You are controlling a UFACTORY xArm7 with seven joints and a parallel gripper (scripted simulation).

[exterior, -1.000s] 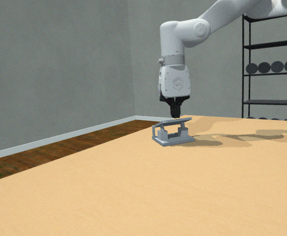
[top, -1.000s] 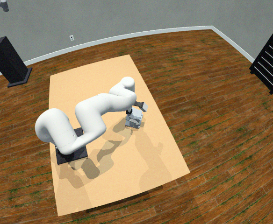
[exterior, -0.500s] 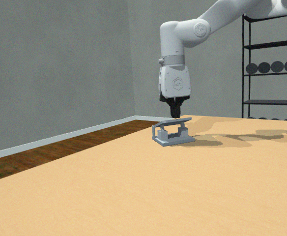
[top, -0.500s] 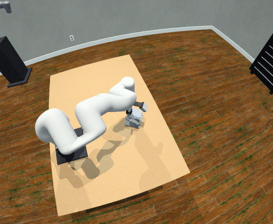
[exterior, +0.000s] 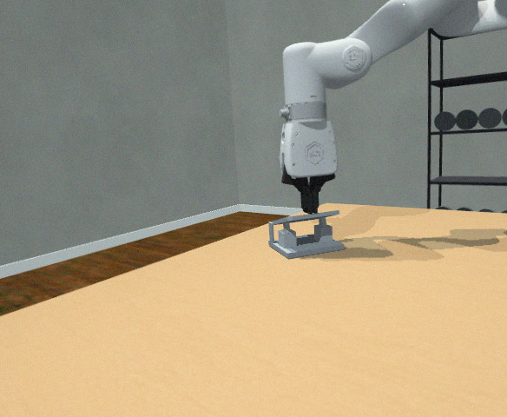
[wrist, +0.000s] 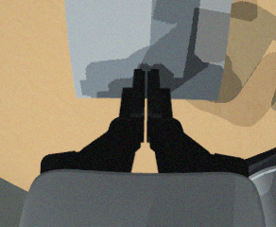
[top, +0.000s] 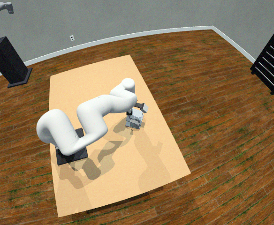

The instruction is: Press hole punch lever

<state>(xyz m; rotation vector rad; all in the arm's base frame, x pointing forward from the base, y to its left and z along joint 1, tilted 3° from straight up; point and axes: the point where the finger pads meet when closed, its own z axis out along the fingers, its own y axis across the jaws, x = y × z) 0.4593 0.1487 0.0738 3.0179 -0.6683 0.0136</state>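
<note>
Right now the grey hole punch is 6 cm below my hand, 3 cm ahead of it and 2 cm to the right of it.
</note>
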